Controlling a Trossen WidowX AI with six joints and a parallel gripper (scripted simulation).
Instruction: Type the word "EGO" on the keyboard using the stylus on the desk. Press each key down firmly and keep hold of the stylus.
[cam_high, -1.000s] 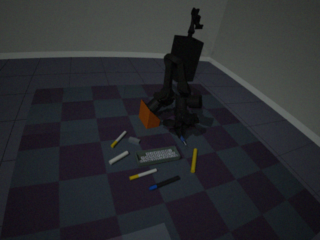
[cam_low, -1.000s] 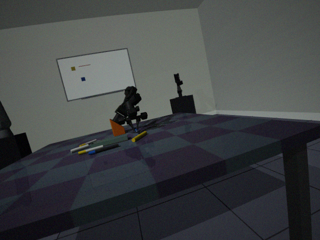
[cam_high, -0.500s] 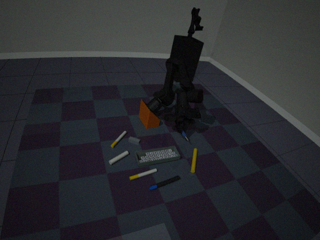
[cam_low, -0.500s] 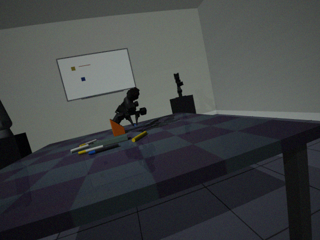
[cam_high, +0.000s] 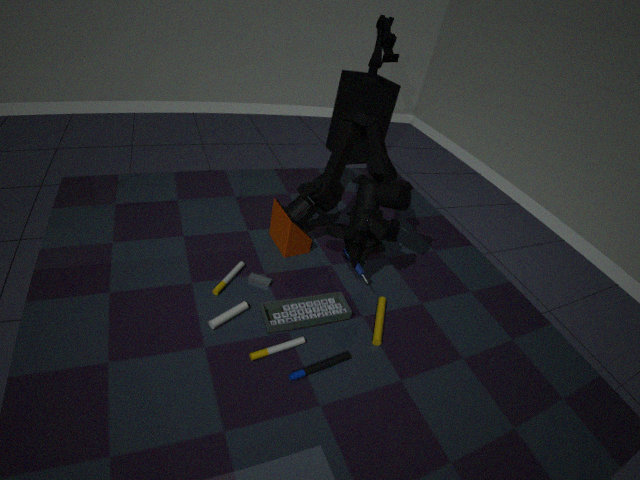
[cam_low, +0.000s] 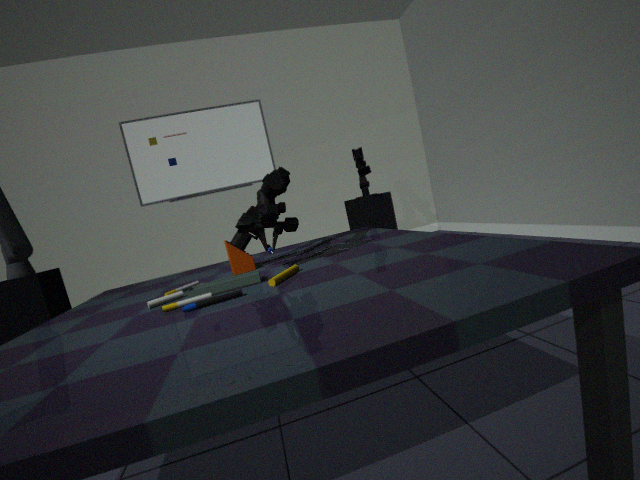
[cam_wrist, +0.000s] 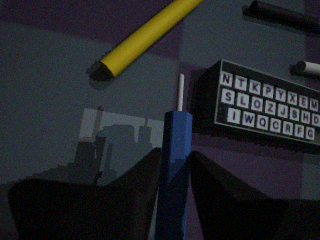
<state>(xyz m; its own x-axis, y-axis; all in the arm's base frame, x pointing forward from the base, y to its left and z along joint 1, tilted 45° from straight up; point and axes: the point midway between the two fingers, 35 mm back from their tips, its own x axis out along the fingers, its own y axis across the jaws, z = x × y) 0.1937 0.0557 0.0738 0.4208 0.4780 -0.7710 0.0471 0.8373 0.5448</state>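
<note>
The E key lies 18 cm to the right of my gripper tip, 6 cm below it and 6 cm ahead of it. Round my gripper tip: yellow marker 13 cm ahead, 6 cm below; stylus 1 cm ahead; grey eraser 21 cm to the right, 9 cm behind, 7 cm below.
</note>
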